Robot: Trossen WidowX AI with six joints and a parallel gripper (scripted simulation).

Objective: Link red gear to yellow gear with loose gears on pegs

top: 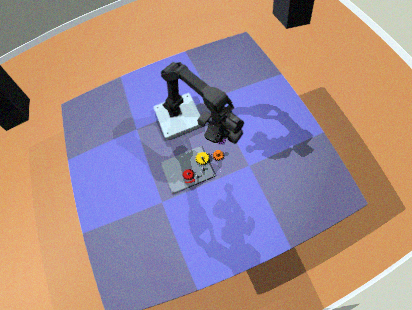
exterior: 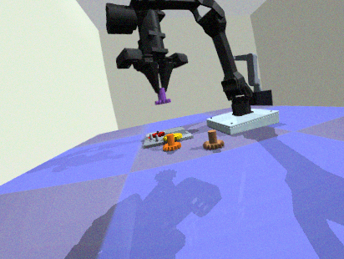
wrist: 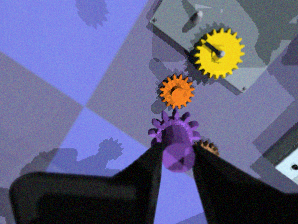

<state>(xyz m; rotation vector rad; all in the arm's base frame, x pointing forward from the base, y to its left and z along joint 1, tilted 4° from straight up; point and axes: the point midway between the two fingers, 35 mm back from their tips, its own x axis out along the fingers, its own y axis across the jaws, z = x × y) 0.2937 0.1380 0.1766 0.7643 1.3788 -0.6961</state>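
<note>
My gripper tip is now 40 mm short of the red gear, 180 mm to the left of it and 140 mm above it. Also, from my gripper tip: orange gear (20 mm to the right, 140 mm below); purple gear (10 mm below); yellow gear (10 mm behind, 100 mm to the right, 140 mm below).
</note>
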